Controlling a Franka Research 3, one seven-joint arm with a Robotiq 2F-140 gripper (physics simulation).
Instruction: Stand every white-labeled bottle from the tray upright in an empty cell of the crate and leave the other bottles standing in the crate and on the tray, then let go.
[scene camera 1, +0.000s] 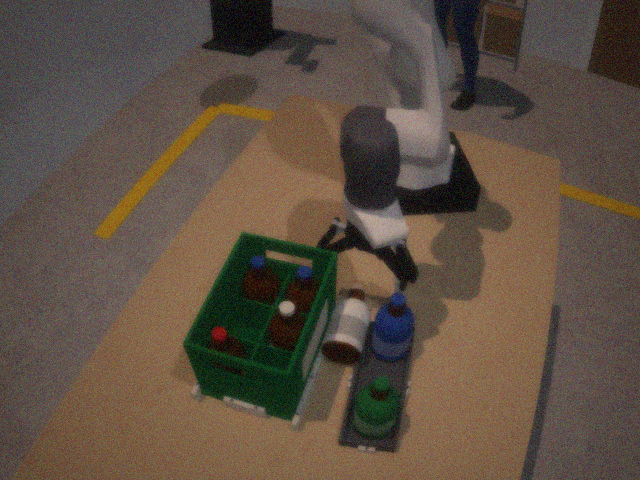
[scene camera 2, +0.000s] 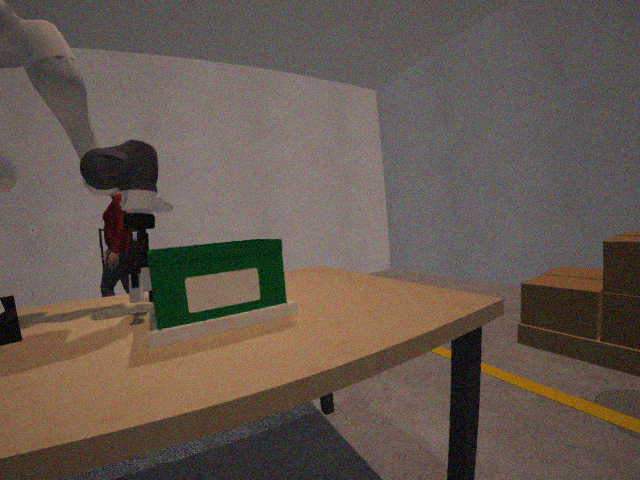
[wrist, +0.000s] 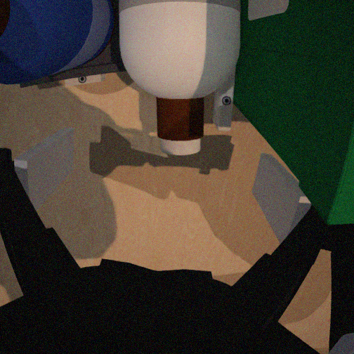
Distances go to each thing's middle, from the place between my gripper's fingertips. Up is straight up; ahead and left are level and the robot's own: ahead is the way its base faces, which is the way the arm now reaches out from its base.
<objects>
Now: the blue bottle (scene camera 1: 393, 325) 8 cm ahead of my hand, 10 cm to the left of it and 3 cm above it. From my hand the other things lie so: green bottle (scene camera 1: 377, 403) (25 cm ahead, 15 cm to the left, 3 cm above); then red-capped bottle (scene camera 1: 221, 341) (29 cm ahead, 13 cm to the right, 3 cm above).
</objects>
